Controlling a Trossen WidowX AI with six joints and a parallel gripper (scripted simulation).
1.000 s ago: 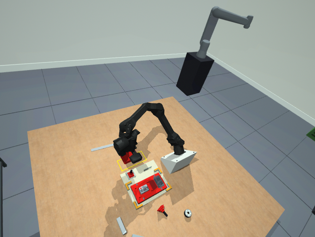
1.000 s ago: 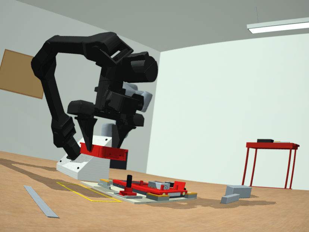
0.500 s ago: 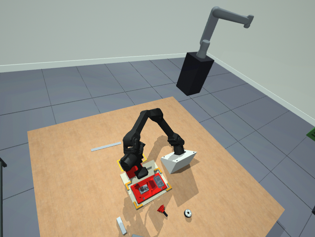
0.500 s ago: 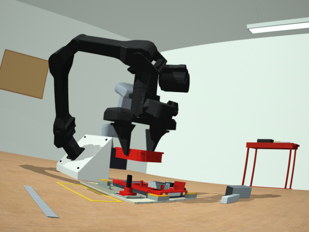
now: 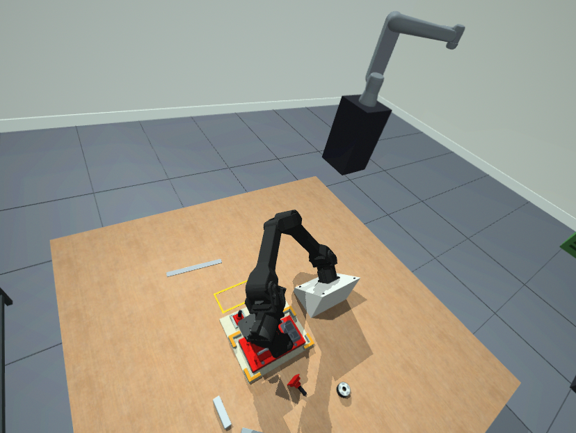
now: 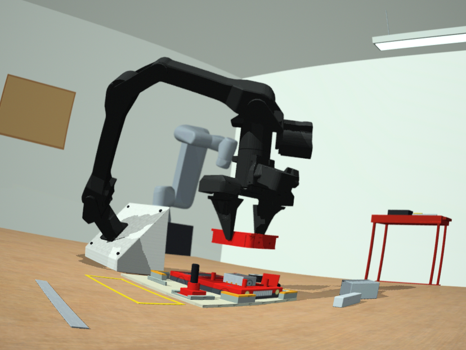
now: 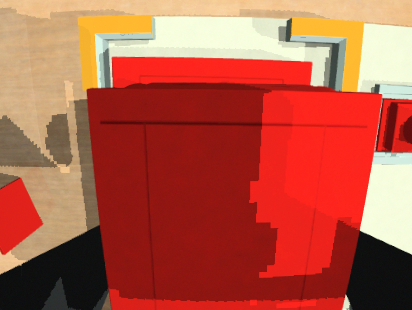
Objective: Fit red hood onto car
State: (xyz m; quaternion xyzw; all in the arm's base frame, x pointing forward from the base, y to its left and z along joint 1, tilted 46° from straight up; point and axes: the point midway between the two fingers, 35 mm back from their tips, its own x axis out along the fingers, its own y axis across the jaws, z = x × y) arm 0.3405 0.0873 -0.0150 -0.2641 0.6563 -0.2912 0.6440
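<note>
Now: gripper tip 8 cm above the grey engine block and 1 cm to the right of it. Also, from my gripper tip: grey strip (39 cm to the right, 11 cm below, 7 cm ahead); then red hood (1 cm above); then wheel (24 cm to the left, 17 cm behind, 10 cm below).
</note>
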